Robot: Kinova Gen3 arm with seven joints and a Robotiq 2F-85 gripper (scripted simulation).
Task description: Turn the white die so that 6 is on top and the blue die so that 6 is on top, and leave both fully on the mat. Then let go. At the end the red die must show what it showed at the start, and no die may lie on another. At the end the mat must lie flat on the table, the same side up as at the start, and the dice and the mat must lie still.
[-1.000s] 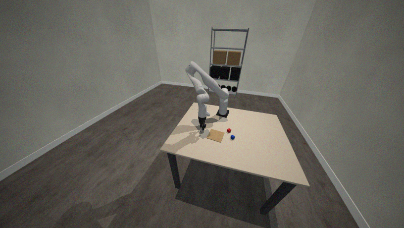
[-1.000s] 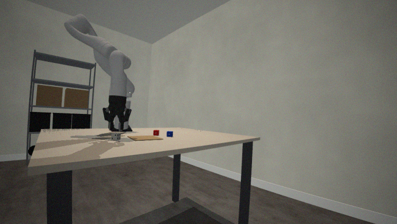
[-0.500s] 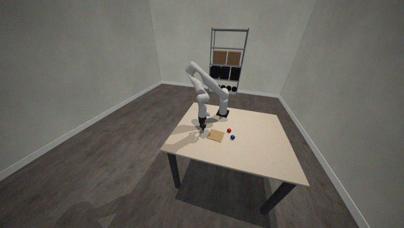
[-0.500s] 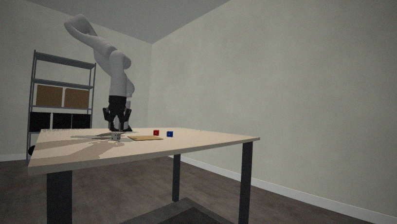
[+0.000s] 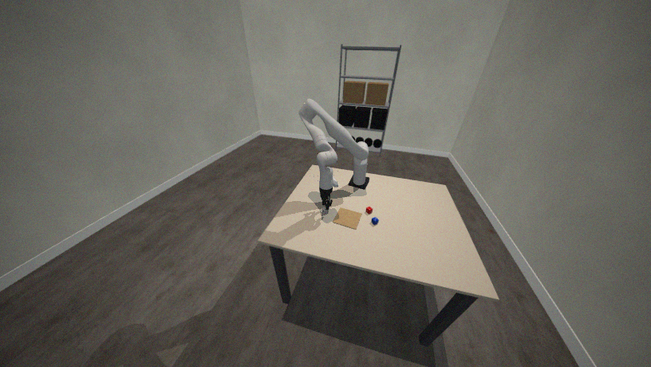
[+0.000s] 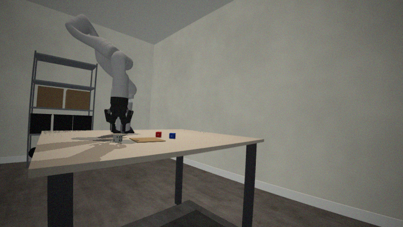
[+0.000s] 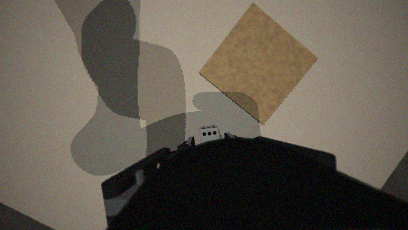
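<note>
My gripper is now 4 cm above the white die. The rest, counted from my hand: tan mat: 14 cm to the left, 6 cm below; then blue die: 30 cm to the left, 4 cm below, 2 cm behind; then red die: 26 cm to the left, 10 cm behind, 4 cm below.
</note>
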